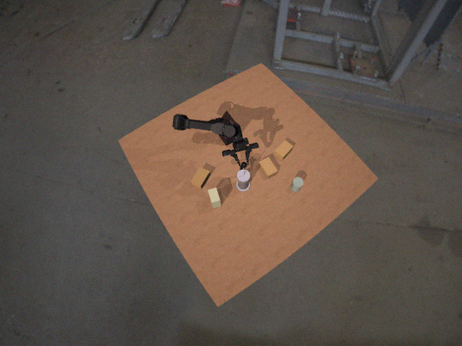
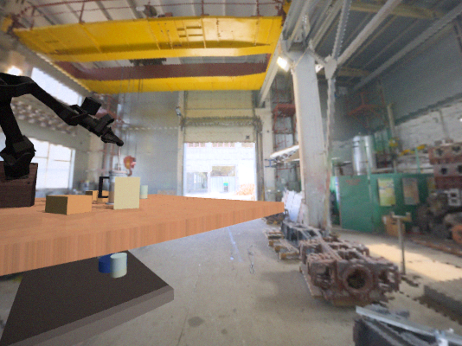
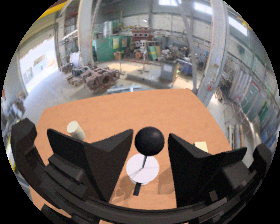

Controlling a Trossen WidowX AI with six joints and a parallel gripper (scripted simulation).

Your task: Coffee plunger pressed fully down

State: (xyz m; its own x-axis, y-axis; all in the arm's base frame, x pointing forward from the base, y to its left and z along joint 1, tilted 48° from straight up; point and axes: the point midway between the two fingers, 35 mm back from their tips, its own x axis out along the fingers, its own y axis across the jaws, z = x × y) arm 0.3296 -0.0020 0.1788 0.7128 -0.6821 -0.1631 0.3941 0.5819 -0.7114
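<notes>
My gripper tip is now 14 cm above the coffee press, 2 cm past it and 1 cm to the right of it.
</notes>
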